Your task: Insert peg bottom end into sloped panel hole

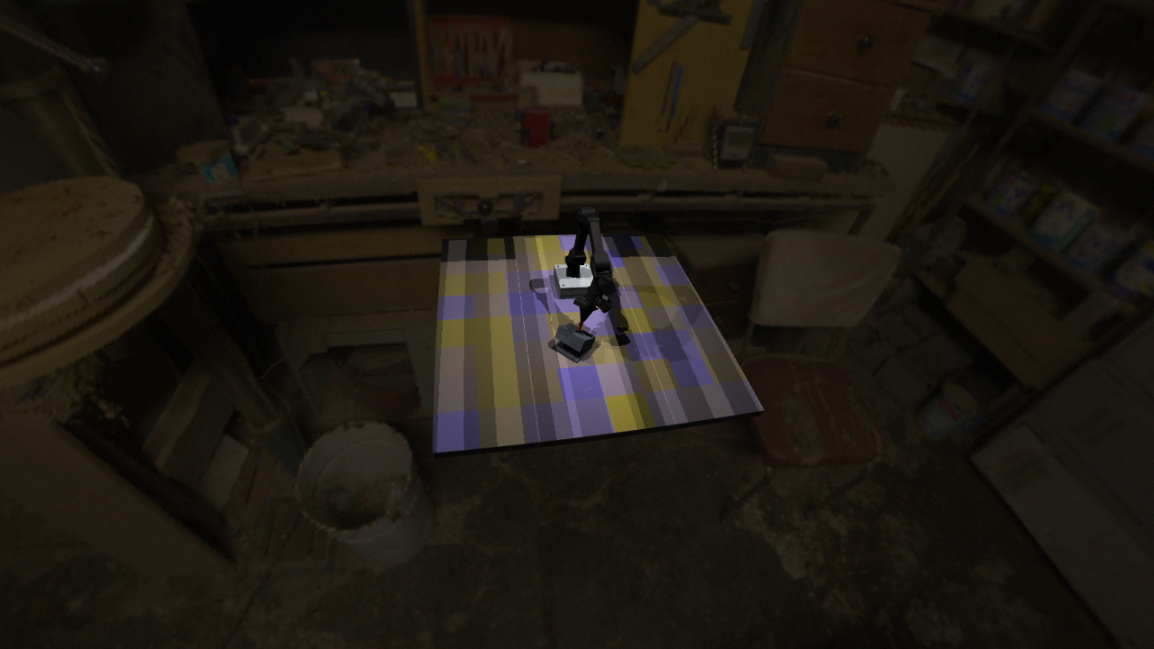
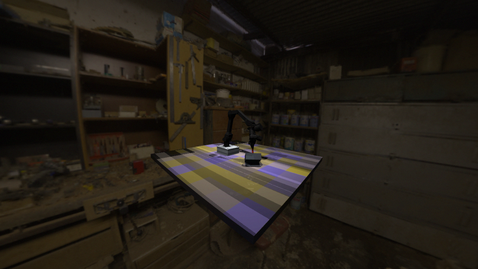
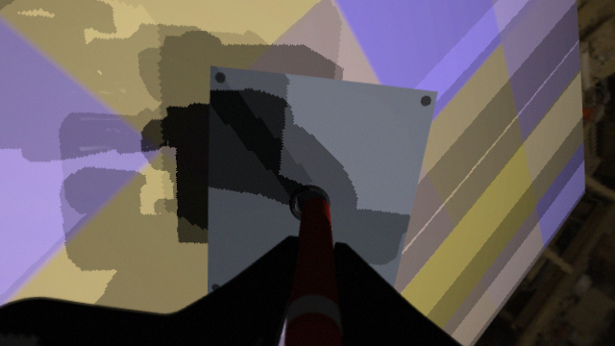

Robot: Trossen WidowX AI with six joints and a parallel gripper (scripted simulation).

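Now: the sloped panel block 30 mm ahead of my gripper tip, 20 mm to the right of it and 70 mm below it. From my gripper tip the other things lie so: dark red round peg: 10 mm behind, 10 mm above.
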